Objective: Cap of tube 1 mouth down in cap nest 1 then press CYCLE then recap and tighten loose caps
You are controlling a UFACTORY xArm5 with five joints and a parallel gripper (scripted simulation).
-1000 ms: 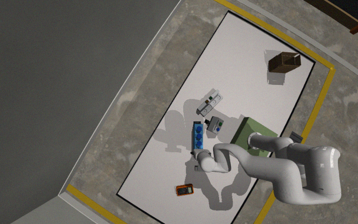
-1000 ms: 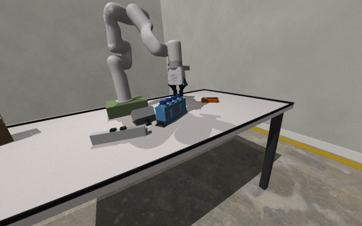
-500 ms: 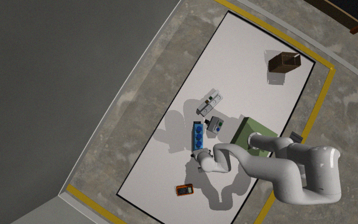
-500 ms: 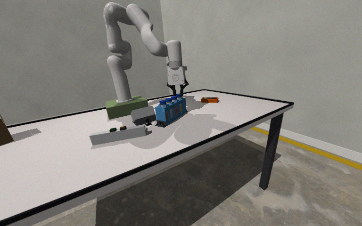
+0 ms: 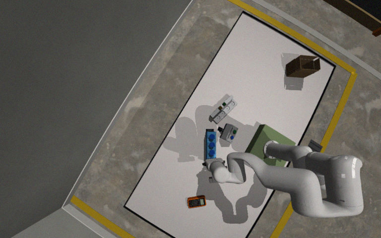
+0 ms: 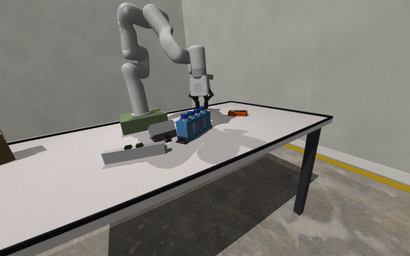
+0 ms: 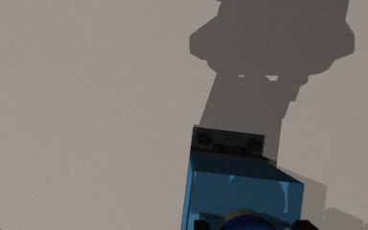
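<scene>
Now: the green key 25 cm to the right of my hand, 7 cm below it and 4 cm behind it. From my hand the other things lie so: blue cap: 2 cm below; then grey key housing: 23 cm to the right, 8 cm below, 3 cm behind; then blue key: 21 cm to the right, 7 cm below, 5 cm behind.
</scene>
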